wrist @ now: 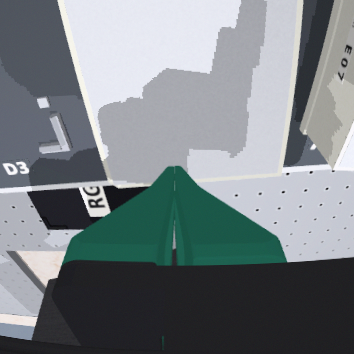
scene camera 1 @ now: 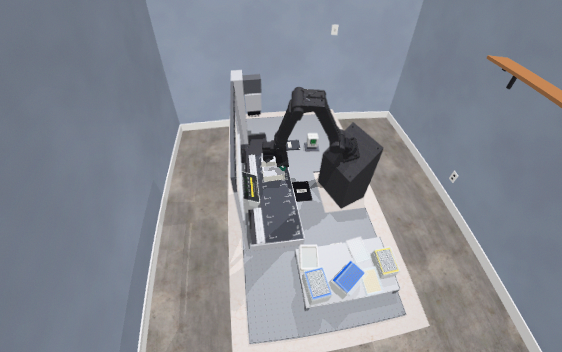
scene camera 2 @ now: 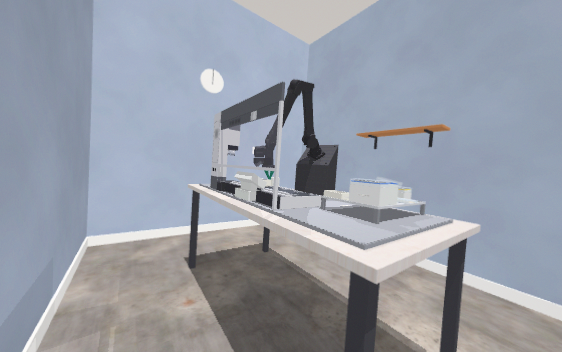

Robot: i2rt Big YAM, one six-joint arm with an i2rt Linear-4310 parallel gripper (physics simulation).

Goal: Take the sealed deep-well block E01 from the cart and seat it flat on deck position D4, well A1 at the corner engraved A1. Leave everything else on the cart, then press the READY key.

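The sealed block, a white-topped plate with cream edges point(wrist: 135, 35) point(scene camera 1: 273, 174), lies on the deck point(scene camera 1: 282, 220) in the place beside D3, and looks level. Its label and well A1 cannot be read, and the engraved A1 corner cannot be made out. My gripper point(wrist: 173, 177) point(scene camera 1: 283, 169) point(scene camera 2: 269, 175) is shut and empty, its green fingertips together, over the block's near edge in the wrist view. A block marked E07 point(wrist: 332, 85) stands beside it on the right. A small device with a green face point(scene camera 1: 313, 140) stands behind the deck; no READY lettering is legible.
The cart point(scene camera 1: 332, 256) point(scene camera 2: 407, 202) holds a blue-rimmed rack point(scene camera 1: 317, 283), a blue-topped box point(scene camera 1: 348, 276), a yellow-rimmed rack point(scene camera 1: 385, 261) and a white tray point(scene camera 1: 309, 257). The instrument frame point(scene camera 2: 280, 150) and a tilted screen point(scene camera 1: 251, 187) border the deck.
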